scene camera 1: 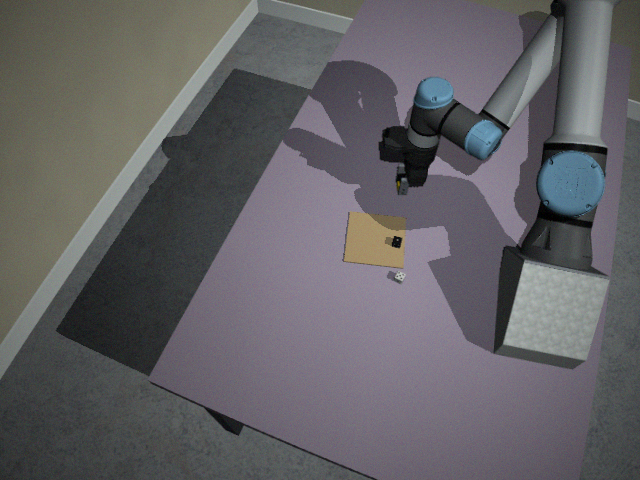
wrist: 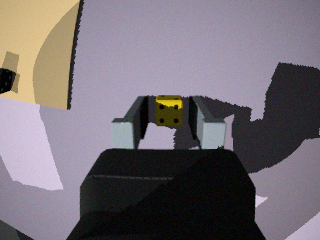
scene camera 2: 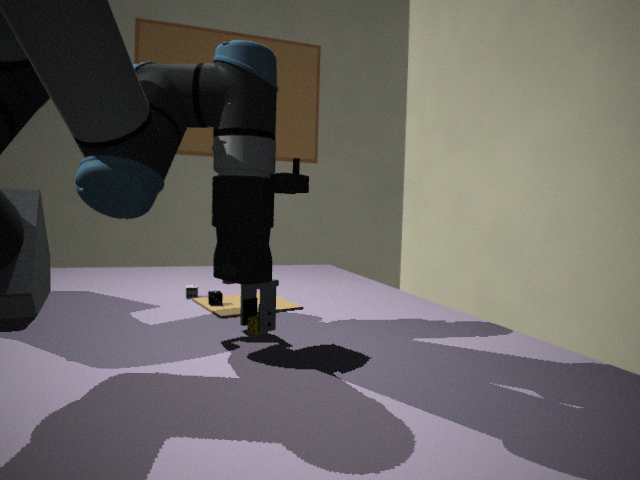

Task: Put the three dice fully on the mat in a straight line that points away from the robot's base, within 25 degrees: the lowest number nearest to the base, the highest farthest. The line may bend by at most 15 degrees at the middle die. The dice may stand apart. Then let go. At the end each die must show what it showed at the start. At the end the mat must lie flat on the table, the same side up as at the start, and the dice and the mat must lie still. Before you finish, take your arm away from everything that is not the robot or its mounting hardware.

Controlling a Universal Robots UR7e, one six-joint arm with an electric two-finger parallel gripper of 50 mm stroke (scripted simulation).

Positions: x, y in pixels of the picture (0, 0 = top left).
Labels:
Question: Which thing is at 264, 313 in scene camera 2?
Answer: The gripper.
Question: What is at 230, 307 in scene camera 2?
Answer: A tan mat.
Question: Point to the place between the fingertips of the gripper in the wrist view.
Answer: At 168, 109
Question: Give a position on a tan mat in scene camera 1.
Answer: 369, 240

